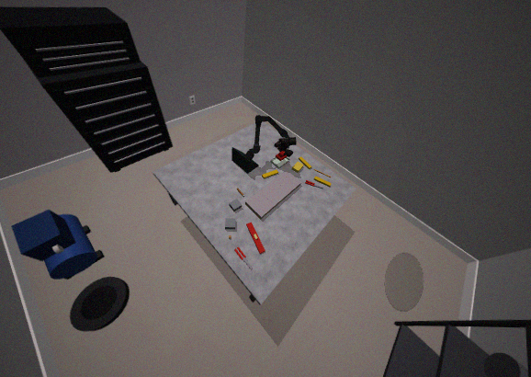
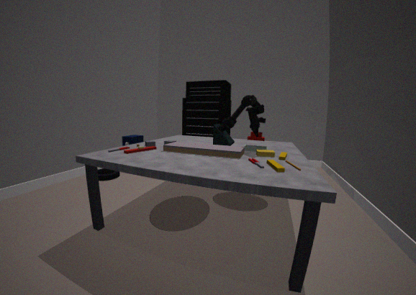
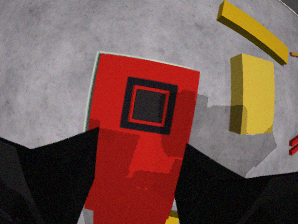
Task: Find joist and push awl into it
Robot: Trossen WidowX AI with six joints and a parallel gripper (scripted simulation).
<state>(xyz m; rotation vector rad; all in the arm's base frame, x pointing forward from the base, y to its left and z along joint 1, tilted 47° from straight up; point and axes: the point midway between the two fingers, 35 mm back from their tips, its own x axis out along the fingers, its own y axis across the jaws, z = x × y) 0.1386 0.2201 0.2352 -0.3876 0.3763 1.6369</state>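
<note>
Now: the pale green tray 1 cm to the right of my gripper tip and 9 cm below it. Also, from my gripper tip: thin orange stick 36 cm ahead, 23 cm to the left, 10 cm below; then awl 8 cm ahead, 55 cm to the right, 9 cm below; then stud finder 1 cm to the left, 2 cm above.
</note>
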